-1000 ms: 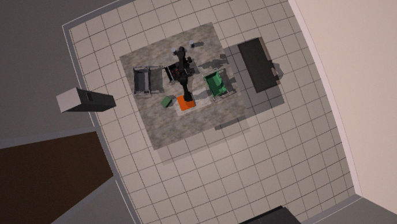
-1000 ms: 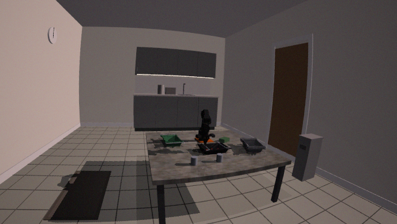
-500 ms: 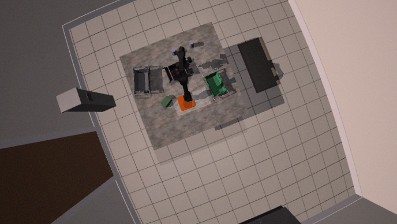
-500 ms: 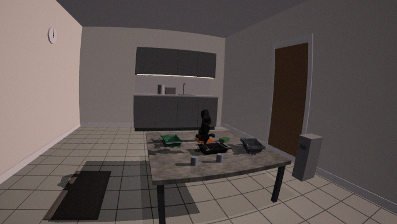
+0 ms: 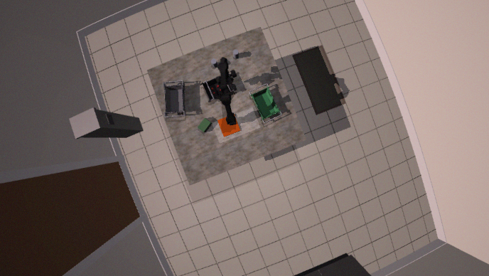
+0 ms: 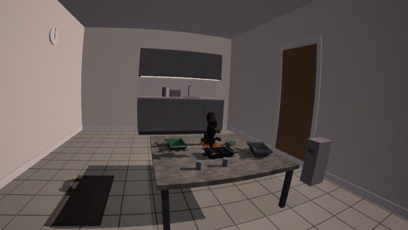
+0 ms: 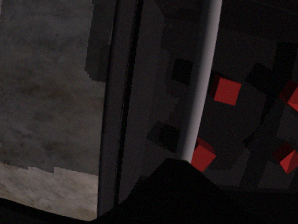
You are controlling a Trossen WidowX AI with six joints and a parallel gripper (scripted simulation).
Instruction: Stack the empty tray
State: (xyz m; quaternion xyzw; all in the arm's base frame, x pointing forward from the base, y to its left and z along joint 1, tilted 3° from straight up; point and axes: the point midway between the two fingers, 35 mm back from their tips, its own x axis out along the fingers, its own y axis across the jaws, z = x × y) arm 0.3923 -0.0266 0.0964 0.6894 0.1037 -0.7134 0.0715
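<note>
My gripper tip is 340 mm to the left of the green tray, 270 mm past it and 40 mm above it. Also, from my gripper tip: green block: 370 mm behind, 300 mm to the left, 70 mm below.
</note>
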